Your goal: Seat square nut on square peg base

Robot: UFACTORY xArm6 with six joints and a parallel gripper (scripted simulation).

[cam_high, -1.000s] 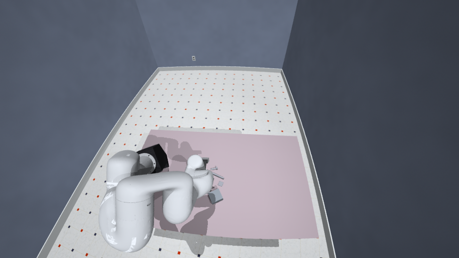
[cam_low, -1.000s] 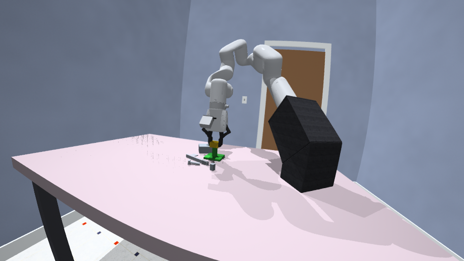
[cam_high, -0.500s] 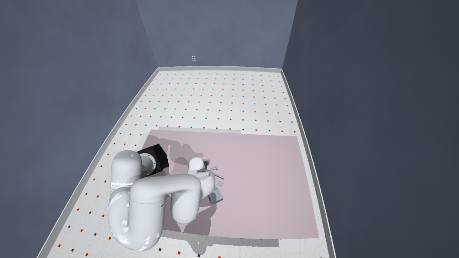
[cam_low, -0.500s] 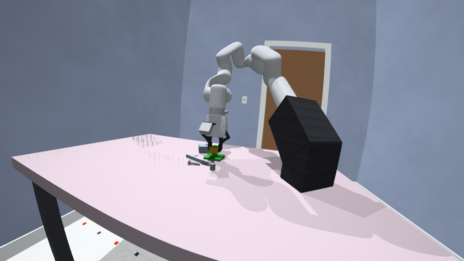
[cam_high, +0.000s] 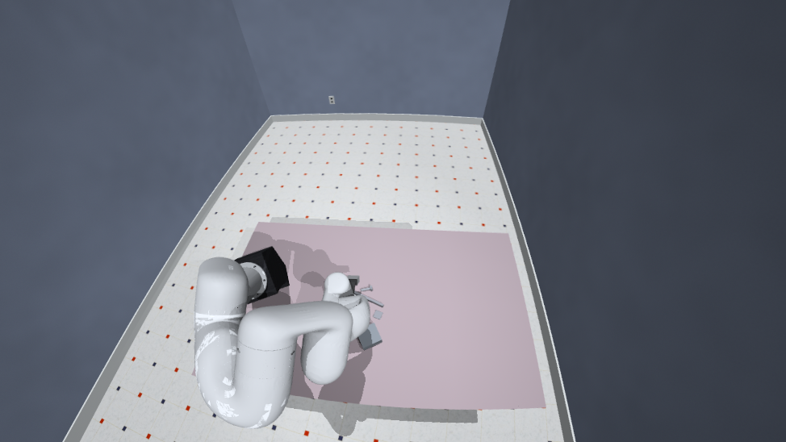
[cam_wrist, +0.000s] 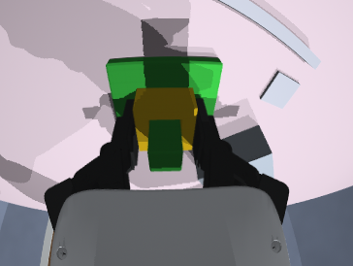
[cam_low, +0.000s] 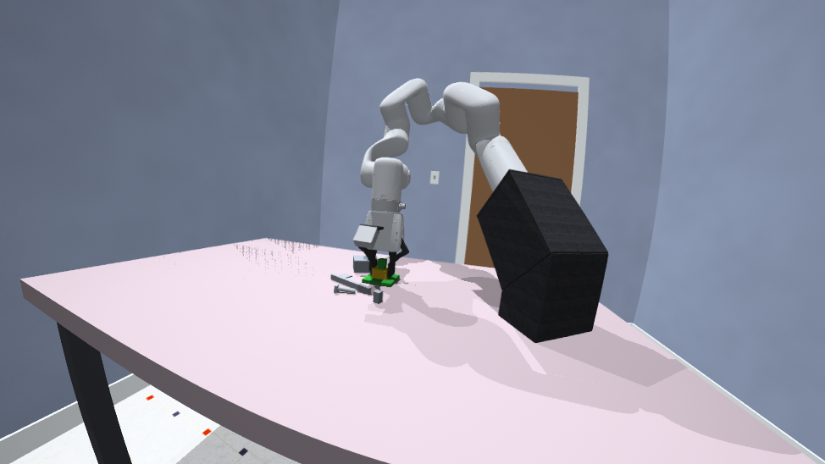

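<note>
Right now the long bar is 7 cm ahead of my hand, 6 cm to the left of it and 3 cm below it. The rest, counted from my hand: small plate 10 cm ahead, 1 cm to the right, 3 cm below; then bolt 8 cm ahead, 10 cm to the left, 3 cm below; then grey block 6 cm ahead, 9 cm to the right, 1 cm below.
</note>
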